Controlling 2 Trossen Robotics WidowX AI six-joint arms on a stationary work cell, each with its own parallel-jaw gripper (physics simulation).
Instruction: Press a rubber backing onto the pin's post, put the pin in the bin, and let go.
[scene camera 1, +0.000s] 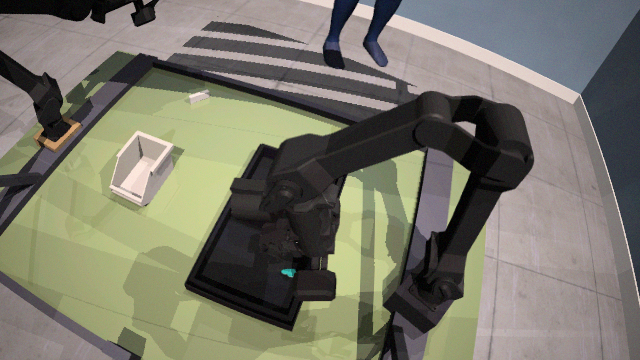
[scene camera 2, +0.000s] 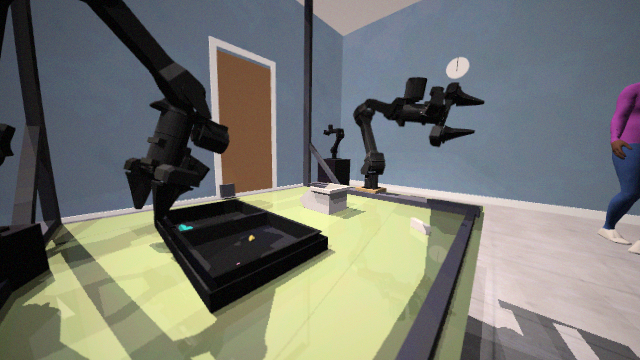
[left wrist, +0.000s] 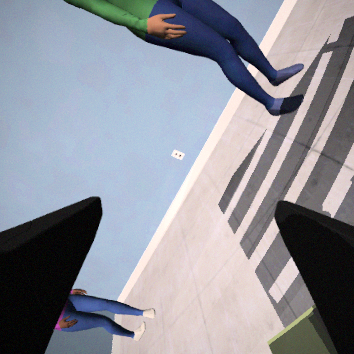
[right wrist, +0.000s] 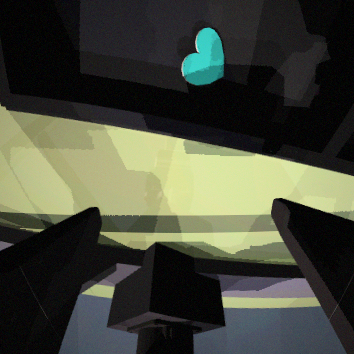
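Seen in the pictures: left gripper, between the fingertips: (scene camera 2: 479, 117) (left wrist: 189, 207); right gripper, between the fingertips: (scene camera 1: 326, 271) (scene camera 2: 147, 214) (right wrist: 187, 211); left arm's base, origin of its link: (scene camera 1: 56, 130) (scene camera 2: 371, 187); right arm's base, origin of its link: (scene camera 1: 430, 289) (right wrist: 163, 328).
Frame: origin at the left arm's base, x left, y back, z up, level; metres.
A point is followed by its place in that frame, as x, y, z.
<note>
The pin, a teal heart (scene camera 1: 288, 272) {-0.051, -0.691, -0.021} (scene camera 2: 185, 227) {-0.055, -0.693, -0.016} (right wrist: 205, 60) {-0.051, -0.694, -0.019}, lies in one compartment of the black divided tray (scene camera 2: 260, 274) {0.214, -0.655, -0.013}; its post is hidden. A small yellow piece (scene camera 2: 251, 238) {0.086, -0.606, -0.021} and a tiny pink piece (scene camera 2: 238, 263) {0.162, -0.663, -0.017}, apparently the rubber backings, lie in the other compartment. The bin, a whitish open box (scene camera 1: 162, 172) {0.026, -0.356, 0.000} (scene camera 2: 332, 201) {0.066, -0.339, 0.007}, stands apart from the tray. My right gripper (scene camera 2: 149, 212) {-0.043, -0.755, 0.030} (right wrist: 187, 211) {-0.043, -0.755, 0.030} is open and empty, pointing down at the tray's left edge in scene camera 2, beside the pin. My left gripper (scene camera 2: 479, 117) {0.370, -0.084, 0.257} (left wrist: 189, 207) {0.370, -0.084, 0.257} is open and empty, raised high and level, away from the tray.
A small white block (scene camera 1: 199, 96) {0.294, -0.280, -0.016} (scene camera 2: 420, 226) {0.302, -0.286, -0.019} lies on the green table top, apart from the bin. My right arm covers much of the tray in scene camera 1. A dark frame (scene camera 2: 450, 290) {0.406, -0.505, -0.012} edges the table. People stand beyond the table.
</note>
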